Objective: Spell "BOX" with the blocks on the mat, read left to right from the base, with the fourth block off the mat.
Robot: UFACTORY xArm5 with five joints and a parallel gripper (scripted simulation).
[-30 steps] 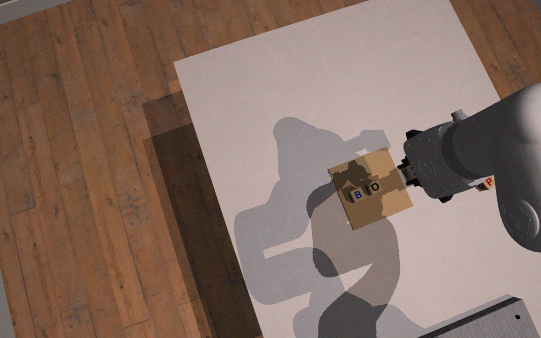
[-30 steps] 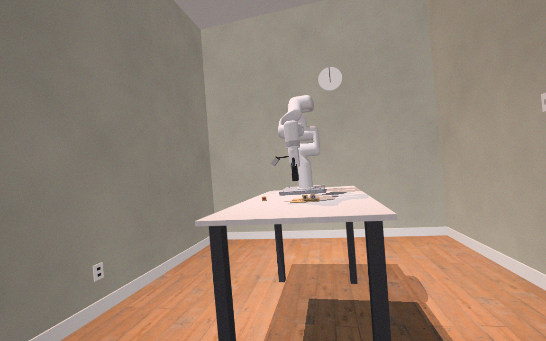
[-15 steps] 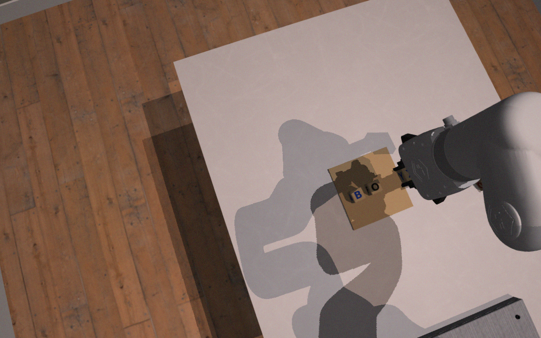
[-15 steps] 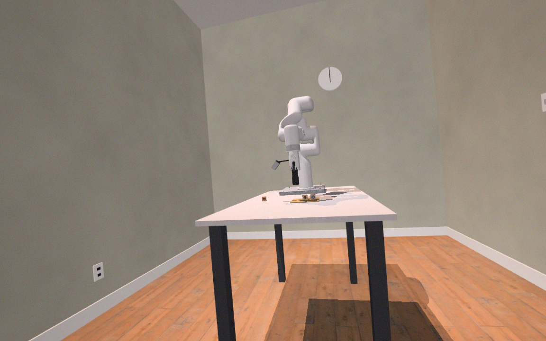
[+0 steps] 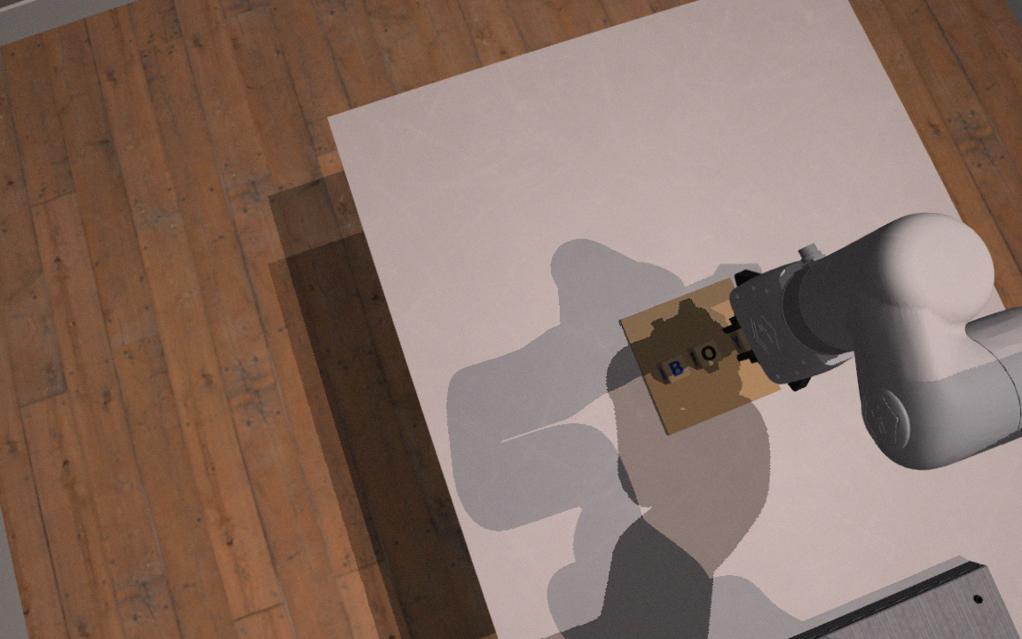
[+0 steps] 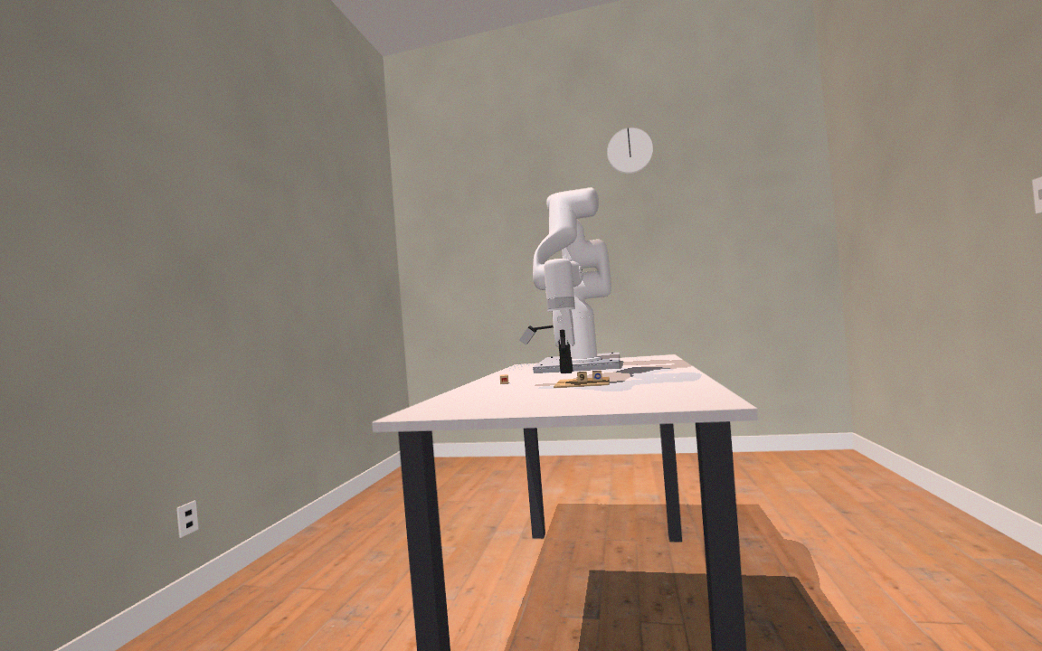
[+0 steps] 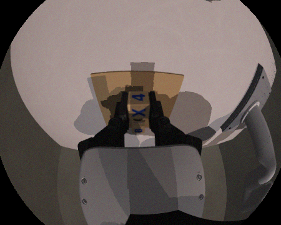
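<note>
Right now my hand is 5 cm above the tan mat and 4 cm to the right of it.
</note>
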